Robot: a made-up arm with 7 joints. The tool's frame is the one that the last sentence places.
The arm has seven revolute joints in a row. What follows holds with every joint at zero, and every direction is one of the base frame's. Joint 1 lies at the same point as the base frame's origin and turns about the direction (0, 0.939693, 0.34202), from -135 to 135 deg. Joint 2 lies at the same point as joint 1 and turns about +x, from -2.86 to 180 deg. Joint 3 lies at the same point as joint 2 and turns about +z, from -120 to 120 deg. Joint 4 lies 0.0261 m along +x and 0.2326 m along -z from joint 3 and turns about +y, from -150 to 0.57 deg. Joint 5 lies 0.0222 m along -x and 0.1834 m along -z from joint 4 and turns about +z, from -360 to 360 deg. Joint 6 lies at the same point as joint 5 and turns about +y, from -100 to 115 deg. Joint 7 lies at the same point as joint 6 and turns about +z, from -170 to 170 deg. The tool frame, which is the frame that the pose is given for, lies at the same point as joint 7; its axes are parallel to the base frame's.
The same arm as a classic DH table. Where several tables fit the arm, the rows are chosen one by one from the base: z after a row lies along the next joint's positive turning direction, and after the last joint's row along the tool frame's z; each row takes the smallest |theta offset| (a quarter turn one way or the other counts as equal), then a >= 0, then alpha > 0; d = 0 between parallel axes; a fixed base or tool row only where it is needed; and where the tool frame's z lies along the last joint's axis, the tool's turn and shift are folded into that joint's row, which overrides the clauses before.
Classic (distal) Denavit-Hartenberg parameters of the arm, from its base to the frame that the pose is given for. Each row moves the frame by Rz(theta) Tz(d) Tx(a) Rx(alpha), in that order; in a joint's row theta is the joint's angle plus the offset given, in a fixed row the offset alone. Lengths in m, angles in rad.
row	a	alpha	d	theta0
base (fixed)	0	-1.2218	0	0
joint 1	0	1.5708	0	1.5708
joint 2	0	-1.5708	0	1.2218
joint 3	0.0261	-1.5708	-0.2326	-1.5708
joint 4	-0.0222	1.5708	0	0
joint 5	0	-1.5708	-0.1834	0
joint 6	0	1.5708	0	0
joint 7	0	0	0	0
Joint limits (rad, base to tool): -2.3562..2.3562 -0.0499..3.1416 -2.0944..2.0944 -2.618..0.0099 -6.2832..6.2832 -1.7453..2.0071 -2.9671..2.9671

